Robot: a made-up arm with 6 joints.
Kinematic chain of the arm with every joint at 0, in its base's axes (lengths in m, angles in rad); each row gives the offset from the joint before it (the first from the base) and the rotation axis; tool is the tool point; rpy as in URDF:
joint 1: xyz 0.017 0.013 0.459 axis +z
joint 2: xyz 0 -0.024 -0.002 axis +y
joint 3: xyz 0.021 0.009 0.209 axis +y
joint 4: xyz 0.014 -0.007 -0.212 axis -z
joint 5: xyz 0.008 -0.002 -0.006 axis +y
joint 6: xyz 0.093 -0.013 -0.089 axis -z
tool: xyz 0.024 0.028 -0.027 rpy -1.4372 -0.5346 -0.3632
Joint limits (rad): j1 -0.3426..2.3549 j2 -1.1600..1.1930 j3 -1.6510..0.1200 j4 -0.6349..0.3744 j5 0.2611..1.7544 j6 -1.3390..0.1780
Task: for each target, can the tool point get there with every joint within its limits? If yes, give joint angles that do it. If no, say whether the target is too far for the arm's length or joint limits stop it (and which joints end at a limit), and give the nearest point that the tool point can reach.
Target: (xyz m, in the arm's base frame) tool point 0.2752 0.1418 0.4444
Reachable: yes | joints 0.5035 -0.0910 -0.9873 -0.0784 1.3011 -0.1405
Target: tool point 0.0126 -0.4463 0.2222
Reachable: no: joint limits stop it (at a limit: joint 2, joint 4, joint 6) | nearest point 0.0155 -0.1408 0.3565 | short by 0.334 m
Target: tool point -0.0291 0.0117 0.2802
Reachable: yes | joints 0.1690 0.9213 -0.1966 -0.4874 0.5703 -0.8253
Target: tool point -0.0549 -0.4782 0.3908
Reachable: no: joint limits stop it (at a limit: joint 2, joint 3, joint 4, joint 6) | nearest point -0.0082 -0.1591 0.4302 | short by 0.325 m
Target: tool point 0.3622 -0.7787 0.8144
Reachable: no: too far | nearest point 0.4091 -0.1791 0.7193 | short by 0.609 m
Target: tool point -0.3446 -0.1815 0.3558
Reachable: no: joint limits stop it (at a limit: joint 2, joint 3, joint 4, joint 6) | nearest point -0.1333 -0.0679 0.4123 | short by 0.246 m
